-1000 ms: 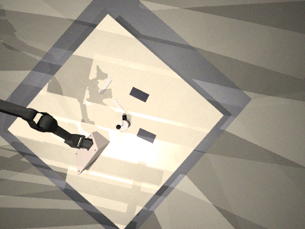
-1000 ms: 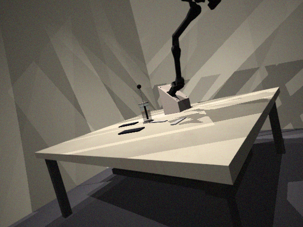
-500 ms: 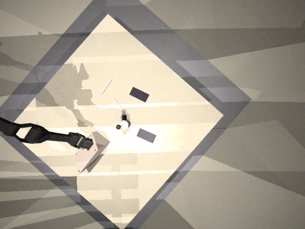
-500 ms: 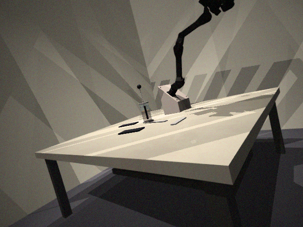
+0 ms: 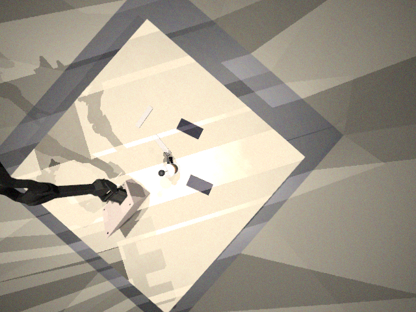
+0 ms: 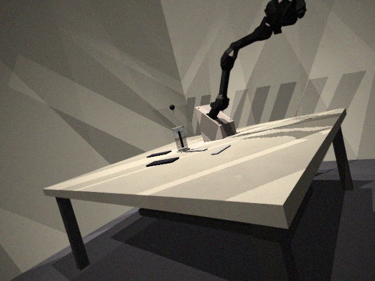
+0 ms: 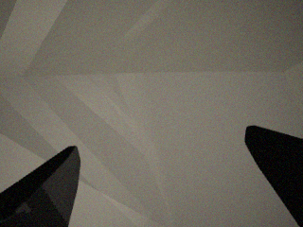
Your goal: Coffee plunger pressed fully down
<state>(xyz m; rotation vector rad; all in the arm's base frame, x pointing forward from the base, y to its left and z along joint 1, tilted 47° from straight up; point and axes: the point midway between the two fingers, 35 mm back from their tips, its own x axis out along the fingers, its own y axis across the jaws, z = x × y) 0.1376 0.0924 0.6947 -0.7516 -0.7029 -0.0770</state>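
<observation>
My gripper tip is now 68 cm to the left of the coffee press, 44 cm above it and 10 cm short of it.
</observation>
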